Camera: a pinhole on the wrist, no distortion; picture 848 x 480 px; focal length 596.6 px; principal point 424.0 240.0 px. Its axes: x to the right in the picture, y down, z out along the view. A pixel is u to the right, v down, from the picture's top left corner.
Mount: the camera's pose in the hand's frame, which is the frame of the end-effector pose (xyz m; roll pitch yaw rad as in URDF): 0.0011 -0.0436 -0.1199 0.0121 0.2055 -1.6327
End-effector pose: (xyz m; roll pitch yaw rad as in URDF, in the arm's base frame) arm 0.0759 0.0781 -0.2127 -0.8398 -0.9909 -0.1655
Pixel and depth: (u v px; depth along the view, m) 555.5 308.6 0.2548
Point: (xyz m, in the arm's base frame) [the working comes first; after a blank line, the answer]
In the camera's frame: 0.0562 0.0293 0.2548

-0.0738 0.0896 -0.0901
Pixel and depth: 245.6 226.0 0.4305
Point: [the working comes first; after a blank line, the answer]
In the camera's frame: -0.1287 -0.0101 0.4305

-0.0741 0.3474 -0.1009
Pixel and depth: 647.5 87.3 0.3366
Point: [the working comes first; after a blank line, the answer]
In the camera's frame: 0.1261 -0.0862 0.3366

-0.2231 0.1107 -0.1365
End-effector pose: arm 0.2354 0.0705 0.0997 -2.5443 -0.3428 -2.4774
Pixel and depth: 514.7 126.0 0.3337
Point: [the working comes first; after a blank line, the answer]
In the camera's frame: 0.0507 -0.0638 0.3337

0.4184 -0.0906 0.0056
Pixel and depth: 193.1 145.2 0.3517
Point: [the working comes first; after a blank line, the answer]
In the camera's frame: -0.1361 -0.0559 0.3517

0.2942 -0.0404 -0.1261
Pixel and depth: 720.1 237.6 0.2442
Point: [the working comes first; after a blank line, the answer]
In the camera's frame: 0.1212 -0.0010 0.2442

0.3966 -0.0928 0.1338
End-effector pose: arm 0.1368 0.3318 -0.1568 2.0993 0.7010 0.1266
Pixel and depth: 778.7 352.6 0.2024
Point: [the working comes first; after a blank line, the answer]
In the camera's frame: 0.1203 0.0382 0.2024

0.0195 0.3738 -0.3301
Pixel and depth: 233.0 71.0 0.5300
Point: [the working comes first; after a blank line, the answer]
In the camera's frame: -0.1697 -0.1501 0.5300

-0.0553 -0.0809 -0.2094
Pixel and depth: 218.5 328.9 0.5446
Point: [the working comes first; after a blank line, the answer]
In the camera's frame: -0.1876 0.0812 0.5446

0.1156 -0.0770 -0.3669
